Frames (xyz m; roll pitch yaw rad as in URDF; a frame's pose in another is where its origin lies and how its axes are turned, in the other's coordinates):
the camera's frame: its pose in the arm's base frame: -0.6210 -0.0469 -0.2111 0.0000 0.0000 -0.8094
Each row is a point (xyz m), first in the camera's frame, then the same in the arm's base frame.
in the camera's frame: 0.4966 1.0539 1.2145
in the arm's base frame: 0.4845 0.3207 1.0034
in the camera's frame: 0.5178 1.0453 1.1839
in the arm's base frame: 0.4929 0.2995 0.9728
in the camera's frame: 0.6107 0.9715 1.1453
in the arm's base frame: 0.5036 0.1813 0.9342
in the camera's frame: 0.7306 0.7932 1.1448
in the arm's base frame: 0.4572 -0.0285 0.9337
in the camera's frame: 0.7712 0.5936 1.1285
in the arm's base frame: 0.3408 -0.1956 0.9174
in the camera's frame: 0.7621 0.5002 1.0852
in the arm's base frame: 0.2669 -0.2535 0.8741
